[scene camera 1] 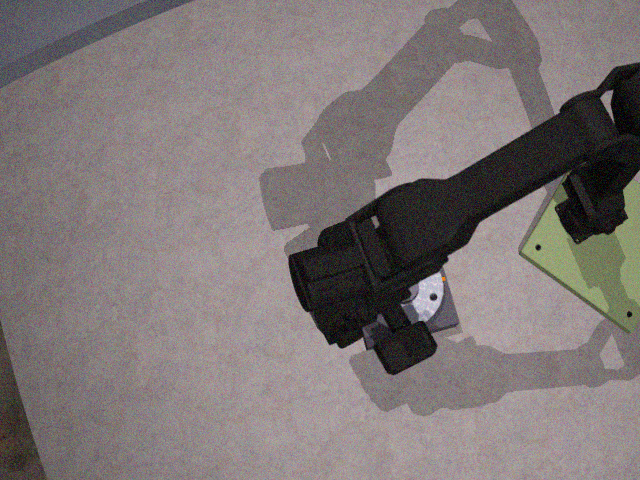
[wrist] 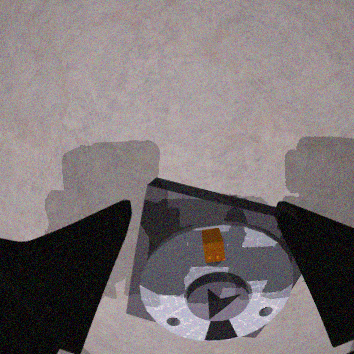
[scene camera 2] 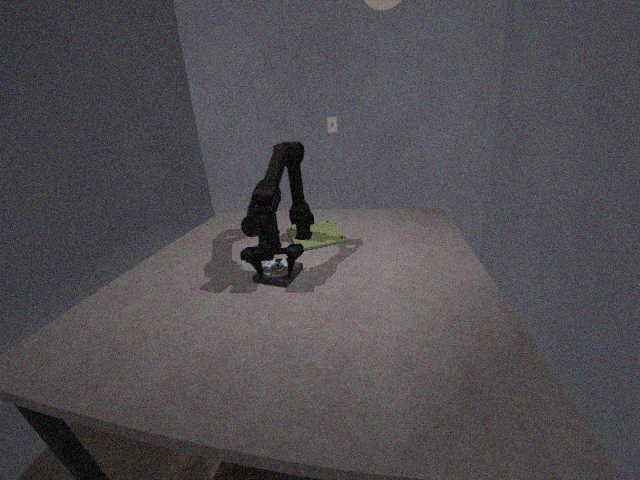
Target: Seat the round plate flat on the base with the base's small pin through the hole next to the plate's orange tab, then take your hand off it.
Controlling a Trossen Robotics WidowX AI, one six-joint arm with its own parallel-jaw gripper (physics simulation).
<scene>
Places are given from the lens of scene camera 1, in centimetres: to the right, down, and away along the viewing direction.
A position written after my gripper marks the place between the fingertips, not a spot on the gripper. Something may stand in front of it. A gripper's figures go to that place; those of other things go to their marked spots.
my gripper [scene camera 1: 363, 318]: 6, 10, 76
round plate [scene camera 1: 422, 308]: 13, 9, 75
</scene>
